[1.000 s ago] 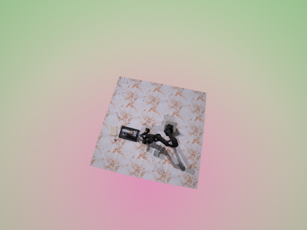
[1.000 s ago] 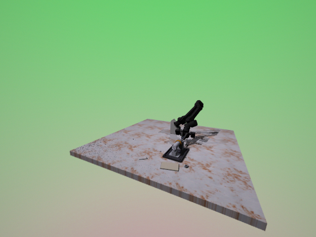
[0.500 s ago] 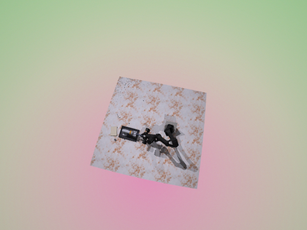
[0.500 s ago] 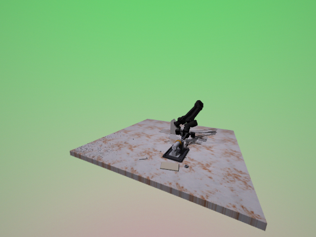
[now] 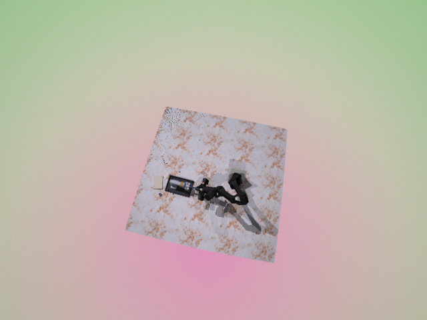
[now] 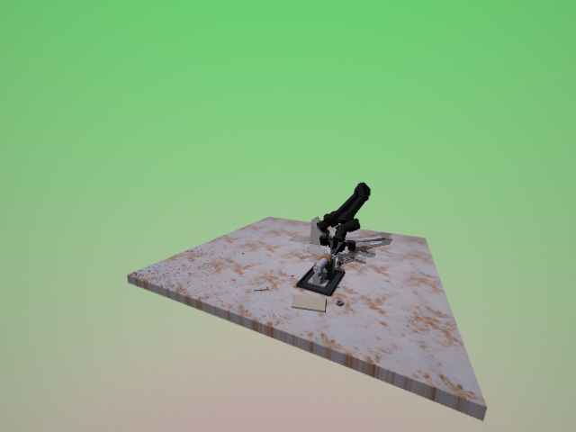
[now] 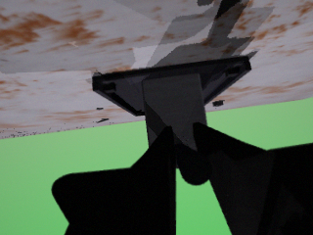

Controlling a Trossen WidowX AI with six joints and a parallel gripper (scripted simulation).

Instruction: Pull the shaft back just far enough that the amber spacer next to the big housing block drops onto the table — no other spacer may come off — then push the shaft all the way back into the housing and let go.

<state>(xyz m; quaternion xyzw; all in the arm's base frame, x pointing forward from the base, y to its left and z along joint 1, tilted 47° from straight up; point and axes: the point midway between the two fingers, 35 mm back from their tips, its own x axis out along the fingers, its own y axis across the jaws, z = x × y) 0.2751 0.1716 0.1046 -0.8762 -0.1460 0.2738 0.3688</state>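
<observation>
The amber spacer is 12 cm ahead of my gripper tip, 2 cm above it and 1 cm to the left of it. From my gripper tip the other things lie so: thin dark pin 36 cm ahead, 16 cm to the right, 6 cm below; then dark ring 29 cm ahead, 14 cm to the left, 6 cm below; then beige card 35 cm ahead, 6 cm below, 4 cm to the left.
</observation>
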